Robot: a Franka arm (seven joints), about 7 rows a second.
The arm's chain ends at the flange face. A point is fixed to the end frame.
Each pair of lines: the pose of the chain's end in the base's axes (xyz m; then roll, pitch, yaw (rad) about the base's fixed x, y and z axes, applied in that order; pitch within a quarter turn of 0, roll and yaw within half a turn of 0), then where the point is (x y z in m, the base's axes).
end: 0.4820 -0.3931 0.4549 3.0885 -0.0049 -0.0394
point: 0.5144 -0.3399 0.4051
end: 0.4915 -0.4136 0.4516 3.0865 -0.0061 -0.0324
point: 0.5235 -0.3603 0.4017
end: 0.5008 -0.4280 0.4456 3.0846 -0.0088 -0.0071
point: 0.5316 -0.3740 0.3957
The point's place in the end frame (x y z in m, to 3 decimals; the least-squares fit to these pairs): 0.030 -0.057 0.047
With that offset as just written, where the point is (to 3 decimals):
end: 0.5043 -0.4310 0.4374 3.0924 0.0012 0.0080
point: 0.534 -0.376 0.388
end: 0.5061 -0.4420 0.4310 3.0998 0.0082 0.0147
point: 0.535 -0.387 0.381
